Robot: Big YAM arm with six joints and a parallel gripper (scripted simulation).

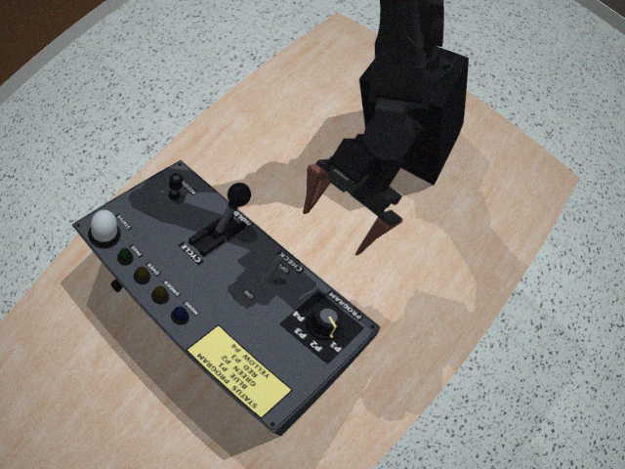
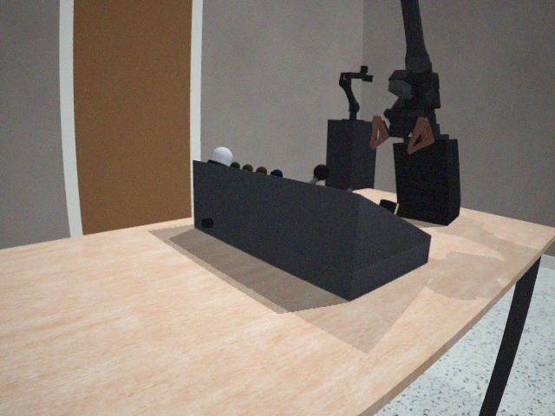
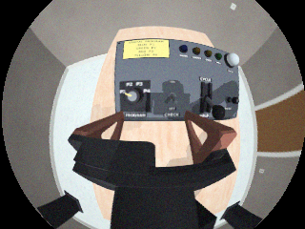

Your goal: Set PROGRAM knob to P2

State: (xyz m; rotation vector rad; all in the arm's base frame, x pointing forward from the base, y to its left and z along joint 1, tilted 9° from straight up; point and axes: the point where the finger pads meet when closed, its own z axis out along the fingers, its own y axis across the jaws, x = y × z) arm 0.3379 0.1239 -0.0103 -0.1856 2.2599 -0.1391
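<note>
My hand is 70 mm short of the ball-topped lever, 170 mm to the left of it and 100 mm above it. From my hand the other things lie so: small knob: 110 mm ahead, 290 mm to the right, 110 mm below; then check toggle: 80 mm ahead, 50 mm to the right, 120 mm below; then dark grey console: 130 mm ahead, 100 mm to the right, 140 mm below.
</note>
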